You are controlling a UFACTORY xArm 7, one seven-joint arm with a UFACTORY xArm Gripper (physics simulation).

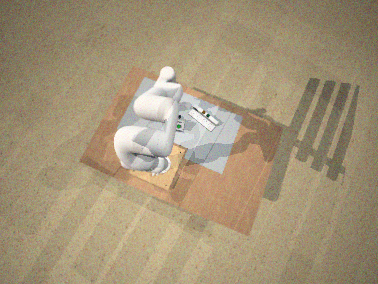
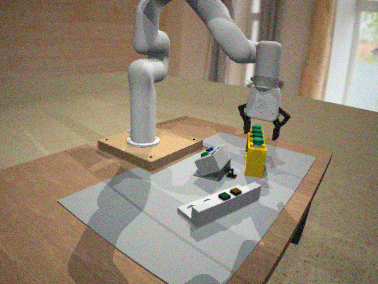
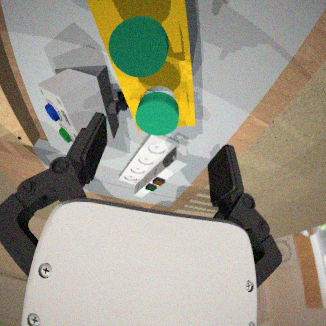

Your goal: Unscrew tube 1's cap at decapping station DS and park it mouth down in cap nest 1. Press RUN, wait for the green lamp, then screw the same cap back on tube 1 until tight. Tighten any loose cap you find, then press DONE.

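Frame: origin at the arm's base, x back, y right, z up, level; metres.
Seen in the pictures: gripper, fingertip midpoint: point(image 2: 260, 136) point(image 3: 163, 140); arm's base, link origin: point(image 2: 143, 141).
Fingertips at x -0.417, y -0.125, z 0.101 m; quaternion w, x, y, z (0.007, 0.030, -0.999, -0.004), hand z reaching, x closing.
Note:
Pixels of each thing's middle, then the offset from my fingertips to it. "spot": a spot on its surface instead. Level surfaces: height alone.
- yellow rack, body centre: point(image 2: 254, 150) dx +0.047, dy -0.077, dz -0.082 m
- rack's end, surface spot: point(image 3: 157, 114) point(image 2: 258, 138) spot: dx +0.010, dy -0.013, dz -0.012 m
- green cap, body centre: point(image 3: 139, 46) dx +0.034, dy -0.054, dz -0.020 m
- white strip, surface spot: point(image 3: 146, 159) spot: dx -0.016, dy +0.206, dz -0.126 m
- dark green block, body centre: point(image 3: 144, 172) point(image 2: 221, 196) point(image 1: 203, 117) dx -0.022, dy +0.236, dz -0.107 m
- grey box, body centre: point(image 3: 78, 114) point(image 2: 213, 159) point(image 1: 176, 123) dx +0.115, dy +0.084, dz -0.092 m
- blue button, body centre: point(image 3: 53, 111) dx +0.143, dy +0.068, dz -0.070 m
- green button, body centre: point(image 3: 66, 134) dx +0.131, dy +0.112, dz -0.070 m
- small black fixture, surface spot: point(image 3: 120, 100) point(image 2: 228, 175) spot: dx +0.060, dy +0.071, dz -0.133 m
- grey mat, surface height: dz -0.134 m
A yellow rack point(image 2: 255, 162) point(image 3: 186, 114) holds a row of upright tubes with green caps. The cap at the rack's end point(image 2: 258, 141) point(image 3: 157, 114) sits on its tube, a pale neck showing below it. Another green cap point(image 3: 138, 46) is behind it. My gripper point(image 2: 261, 134) point(image 3: 163, 140) is open and empty, its fingers spread on both sides of the row at about cap height or a little above. A white strip point(image 2: 220, 206) point(image 3: 146, 159) point(image 1: 202, 120) with round nests has a dark green block point(image 2: 224, 196) and a brown block point(image 2: 236, 191). Tube numbers cannot be read.
A grey box point(image 2: 214, 160) point(image 3: 82, 87) with a blue button point(image 3: 52, 112) and a green button point(image 3: 65, 134) stands beside the rack. A small black fixture point(image 2: 231, 173) point(image 3: 120, 100) is between them. The arm stands on a wooden board point(image 2: 175, 142). A grey mat point(image 2: 150, 220) lies underneath.

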